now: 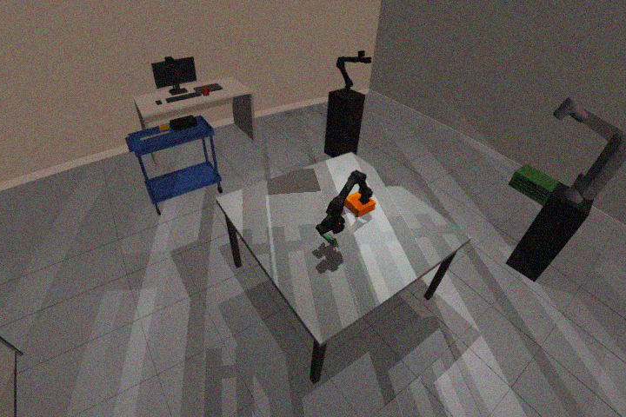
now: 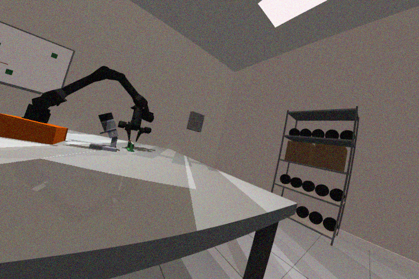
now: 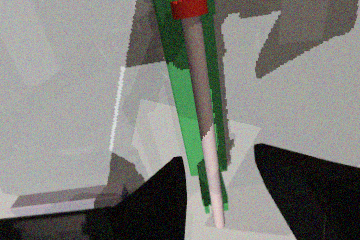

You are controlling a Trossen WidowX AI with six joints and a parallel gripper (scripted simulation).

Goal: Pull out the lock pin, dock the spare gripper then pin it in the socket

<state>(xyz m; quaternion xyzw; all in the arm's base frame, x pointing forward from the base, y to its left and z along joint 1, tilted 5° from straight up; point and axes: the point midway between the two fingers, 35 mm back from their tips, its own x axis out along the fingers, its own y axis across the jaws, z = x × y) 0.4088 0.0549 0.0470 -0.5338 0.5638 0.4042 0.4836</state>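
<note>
Right now the green bracket is 10 mm to the left of my gripper tip and 30 mm below it. Also, from my gripper tip: spare gripper: 150 mm behind, 90 mm to the right, 70 mm above; grey mount: 140 mm behind, 90 mm to the right.
</note>
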